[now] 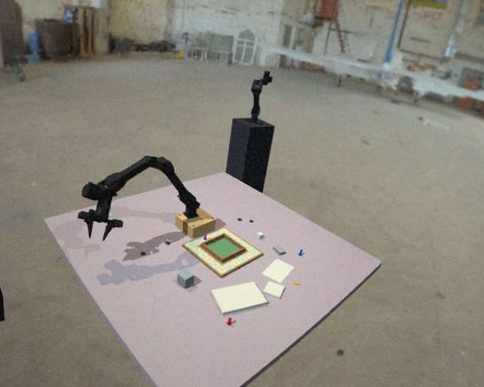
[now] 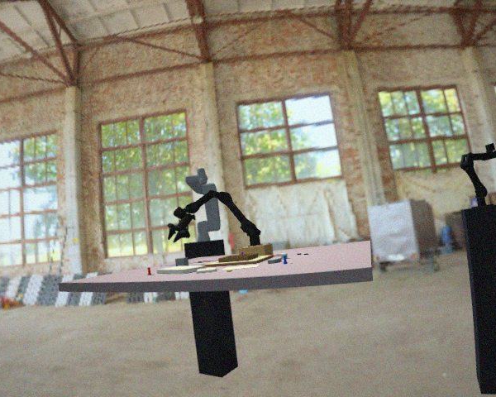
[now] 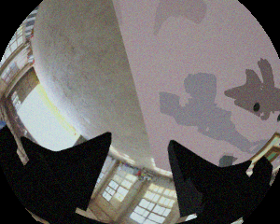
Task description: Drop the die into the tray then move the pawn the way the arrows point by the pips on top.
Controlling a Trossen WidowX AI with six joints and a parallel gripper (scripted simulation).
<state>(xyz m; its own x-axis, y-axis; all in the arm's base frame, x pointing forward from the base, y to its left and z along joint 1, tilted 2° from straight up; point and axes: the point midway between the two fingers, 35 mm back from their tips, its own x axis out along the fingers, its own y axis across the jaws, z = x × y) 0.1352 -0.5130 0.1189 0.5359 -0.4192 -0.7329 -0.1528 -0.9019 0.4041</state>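
Right now the white die is 82 cm to the left of my gripper tip, 13 cm below it and 9 cm ahead of it. Also, from my gripper tip: grey cube: 31 cm to the left, 24 cm ahead, 12 cm below; then red pawn: 52 cm ahead, 36 cm to the left, 13 cm below; then purple pawn: 53 cm to the left, 12 cm below, 1 cm ahead.
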